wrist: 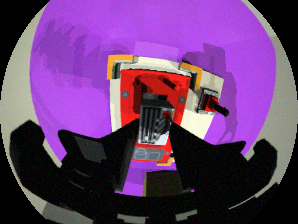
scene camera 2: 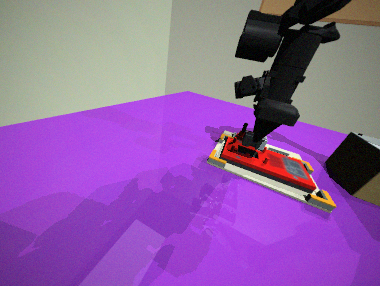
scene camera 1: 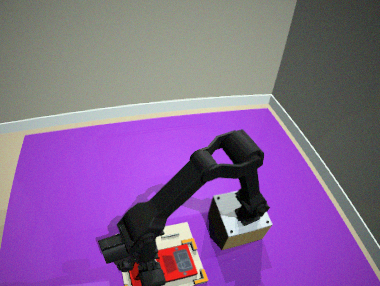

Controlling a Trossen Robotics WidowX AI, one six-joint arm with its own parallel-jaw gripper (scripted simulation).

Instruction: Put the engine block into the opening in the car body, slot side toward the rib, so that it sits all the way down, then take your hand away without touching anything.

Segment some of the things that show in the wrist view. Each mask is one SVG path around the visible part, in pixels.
My gripper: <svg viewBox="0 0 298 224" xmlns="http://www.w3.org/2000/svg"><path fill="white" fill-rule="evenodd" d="M9 137L9 157L20 184L41 200L93 220L93 224L134 224L117 218L117 214L149 217L149 224L249 224L278 188L278 183L274 183L261 196L253 197L269 184L277 168L277 149L266 139L254 144L254 155L247 161L241 153L246 141L210 144L173 121L169 140L181 193L194 190L178 196L141 197L114 192L124 189L140 119L101 139L60 129L57 135L67 151L60 168L43 147L45 135L40 125L25 121ZM197 210L196 214L186 217L186 220L176 221L176 214Z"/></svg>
A dark grey engine block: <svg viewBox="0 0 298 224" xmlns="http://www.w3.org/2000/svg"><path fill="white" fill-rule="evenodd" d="M142 99L140 104L140 120L138 120L140 121L140 124L138 124L138 143L166 145L174 115L173 105L168 100Z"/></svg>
A red car body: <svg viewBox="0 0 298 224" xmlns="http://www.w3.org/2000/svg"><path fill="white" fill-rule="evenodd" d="M169 136L166 145L141 144L137 141L132 161L144 161L144 163L160 163L162 161L162 163L168 163L170 152L172 152ZM121 69L121 127L122 125L129 124L134 119L140 119L142 99L170 101L170 104L174 107L172 121L176 124L181 123L186 105L186 96L189 93L190 76L180 76L177 73L145 71L145 69L134 69L134 71L133 69Z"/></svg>
